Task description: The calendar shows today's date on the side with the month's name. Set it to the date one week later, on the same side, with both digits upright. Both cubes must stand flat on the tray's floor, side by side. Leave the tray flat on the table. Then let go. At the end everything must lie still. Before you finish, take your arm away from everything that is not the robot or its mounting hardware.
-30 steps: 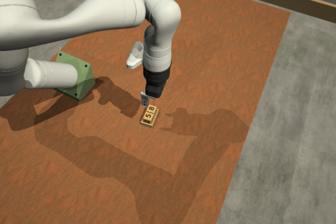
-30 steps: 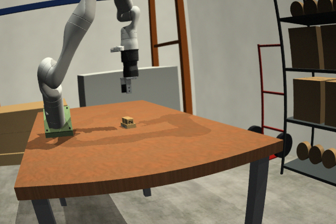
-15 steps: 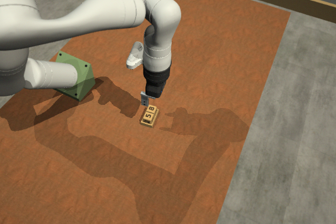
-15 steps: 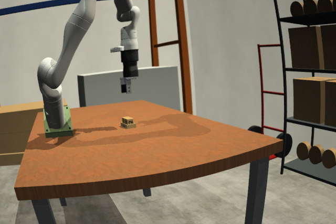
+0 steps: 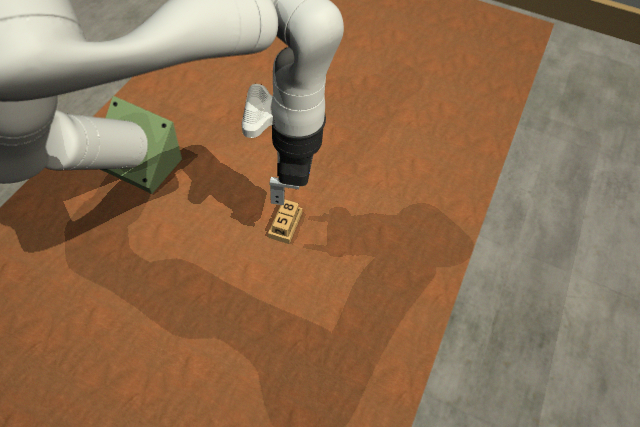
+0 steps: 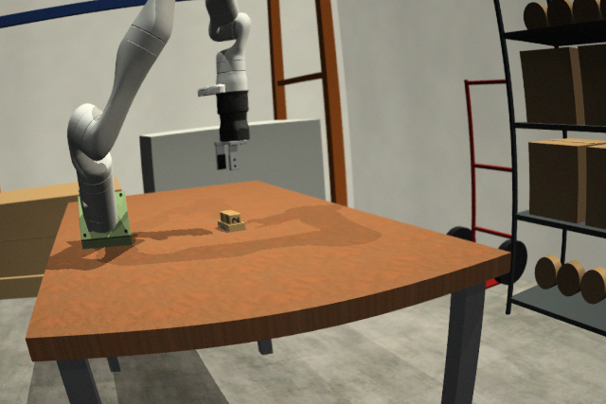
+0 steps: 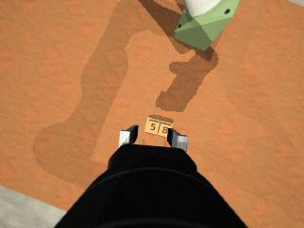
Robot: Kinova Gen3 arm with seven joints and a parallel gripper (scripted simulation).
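Right now the wooden calendar tray is 15 cm below my hand and 2 cm to the left of it.
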